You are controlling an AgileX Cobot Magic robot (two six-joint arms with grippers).
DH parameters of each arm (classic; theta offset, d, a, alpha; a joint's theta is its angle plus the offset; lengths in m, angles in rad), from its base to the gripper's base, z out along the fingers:
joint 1: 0 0.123 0 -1.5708
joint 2: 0.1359 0 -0.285 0
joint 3: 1.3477 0 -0.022 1.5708
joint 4: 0 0.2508 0 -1.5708
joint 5: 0 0 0.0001 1.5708
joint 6: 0 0.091 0 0
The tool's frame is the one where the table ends.
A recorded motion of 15 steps. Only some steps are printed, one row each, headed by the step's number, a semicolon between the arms.
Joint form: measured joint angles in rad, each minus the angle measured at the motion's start. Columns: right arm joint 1, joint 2, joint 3, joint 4, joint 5, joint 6; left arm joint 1, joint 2, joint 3, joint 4, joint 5, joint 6.
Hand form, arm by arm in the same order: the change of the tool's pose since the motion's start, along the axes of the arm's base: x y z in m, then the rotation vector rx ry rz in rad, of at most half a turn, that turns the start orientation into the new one. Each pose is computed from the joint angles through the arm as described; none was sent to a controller.
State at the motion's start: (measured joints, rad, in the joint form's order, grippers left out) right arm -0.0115 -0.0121 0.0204 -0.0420 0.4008 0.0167; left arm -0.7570 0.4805 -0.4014 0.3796 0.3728 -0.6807
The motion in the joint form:
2: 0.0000 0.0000 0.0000 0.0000 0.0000 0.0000; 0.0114 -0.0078 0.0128 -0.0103 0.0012 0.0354
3: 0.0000 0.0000 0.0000 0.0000 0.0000 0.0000; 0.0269 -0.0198 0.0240 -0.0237 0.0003 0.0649
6: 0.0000 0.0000 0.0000 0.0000 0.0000 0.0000; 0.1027 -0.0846 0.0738 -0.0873 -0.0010 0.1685
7: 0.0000 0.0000 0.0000 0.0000 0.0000 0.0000; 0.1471 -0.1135 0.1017 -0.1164 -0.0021 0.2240
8: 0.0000 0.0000 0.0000 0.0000 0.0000 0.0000; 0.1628 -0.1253 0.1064 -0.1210 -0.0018 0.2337
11: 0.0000 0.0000 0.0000 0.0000 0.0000 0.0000; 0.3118 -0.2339 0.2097 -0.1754 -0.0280 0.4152
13: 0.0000 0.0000 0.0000 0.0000 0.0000 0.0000; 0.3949 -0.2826 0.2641 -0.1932 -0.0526 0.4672
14: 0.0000 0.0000 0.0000 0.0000 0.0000 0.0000; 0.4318 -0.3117 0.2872 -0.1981 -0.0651 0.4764
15: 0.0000 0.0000 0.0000 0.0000 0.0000 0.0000; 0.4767 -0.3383 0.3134 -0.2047 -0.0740 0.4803
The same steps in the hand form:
2: 0.0000 0.0000 0.0000 0.0000 0.0000 0.0000; -0.0005 0.0017 -0.0037 0.0240 -0.0076 -0.0001
3: 0.0000 0.0000 0.0000 0.0000 0.0000 0.0000; -0.0013 0.0039 -0.0064 0.0359 -0.0154 0.0052
6: 0.0000 0.0000 0.0000 0.0000 0.0000 0.0000; -0.0061 0.0146 -0.0175 0.0591 -0.0393 0.0455
7: 0.0000 0.0000 0.0000 0.0000 0.0000 0.0000; -0.0079 0.0196 -0.0245 0.0800 -0.0498 0.0705
8: 0.0000 0.0000 0.0000 0.0000 0.0000 0.0000; -0.0087 0.0216 -0.0251 0.0804 -0.0567 0.0833
11: 0.0000 0.0000 0.0000 0.0000 0.0000 0.0000; -0.0156 0.0364 -0.0496 0.1738 -0.1296 0.1680
13: 0.0000 0.0000 0.0000 0.0000 0.0000 0.0000; -0.0179 0.0427 -0.0625 0.1992 -0.1527 0.2313
14: 0.0000 0.0000 0.0000 0.0000 0.0000 0.0000; -0.0196 0.0456 -0.0673 0.1975 -0.1672 0.2650
15: 0.0000 0.0000 0.0000 0.0000 0.0000 0.0000; -0.0209 0.0487 -0.0737 0.1949 -0.1701 0.3081

